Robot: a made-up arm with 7 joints. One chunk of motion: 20 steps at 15 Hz.
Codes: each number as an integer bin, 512 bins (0 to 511) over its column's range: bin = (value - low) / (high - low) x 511, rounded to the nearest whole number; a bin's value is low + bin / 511 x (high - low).
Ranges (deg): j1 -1.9..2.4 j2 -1..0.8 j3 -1.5..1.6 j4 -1.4..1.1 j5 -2.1..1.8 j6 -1..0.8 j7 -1.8..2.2
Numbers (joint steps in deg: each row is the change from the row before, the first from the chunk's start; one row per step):
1: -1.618 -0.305 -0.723 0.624 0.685 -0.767 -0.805
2: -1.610 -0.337 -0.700 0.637 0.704 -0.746 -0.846
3: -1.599 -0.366 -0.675 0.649 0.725 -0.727 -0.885
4: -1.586 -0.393 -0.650 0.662 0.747 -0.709 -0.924
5: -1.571 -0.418 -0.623 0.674 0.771 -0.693 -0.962
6: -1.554 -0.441 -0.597 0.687 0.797 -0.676 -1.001
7: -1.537 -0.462 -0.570 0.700 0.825 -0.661 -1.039
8: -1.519 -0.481 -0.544 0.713 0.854 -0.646 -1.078
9: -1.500 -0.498 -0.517 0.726 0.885 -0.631 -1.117
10: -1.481 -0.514 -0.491 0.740 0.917 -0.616 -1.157
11: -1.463 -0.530 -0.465 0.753 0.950 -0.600 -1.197
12: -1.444 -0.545 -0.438 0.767 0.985 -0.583 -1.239
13: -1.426 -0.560 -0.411 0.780 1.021 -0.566 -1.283
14: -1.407 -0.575 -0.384 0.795 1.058 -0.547 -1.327
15: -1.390 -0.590 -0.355 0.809 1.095 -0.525 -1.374
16: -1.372 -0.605 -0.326 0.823 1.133 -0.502 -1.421
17: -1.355 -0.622 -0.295 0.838 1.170 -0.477 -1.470
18: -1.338 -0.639 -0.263 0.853 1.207 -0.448 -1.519
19: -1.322 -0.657 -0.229 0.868 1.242 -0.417 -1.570
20: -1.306 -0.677 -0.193 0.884 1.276 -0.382 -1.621
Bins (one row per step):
1: 34 197 128 414 365 66 127
2: 34 188 132 416 367 72 122
3: 36 180 136 419 370 78 117
4: 37 172 140 421 373 83 112
5: 39 165 145 424 376 87 107
6: 41 159 149 427 380 92 102
7: 43 153 153 429 383 96 97
8: 45 147 158 432 387 100 92
9: 48 143 162 435 391 105 87
10: 50 138 166 437 395 109 82
11: 52 133 171 440 400 114 77
12: 54 129 175 443 404 118 72
13: 56 125 180 446 409 123 66
14: 59 121 184 449 414 129 60
15: 61 116 189 452 419 135 54
16: 63 112 194 454 424 141 48
17: 65 107 199 457 428 148 42
18: 67 102 204 461 433 157 36
19: 69 97 210 464 438 166 29
20: 71 92 215 467 442 175 23

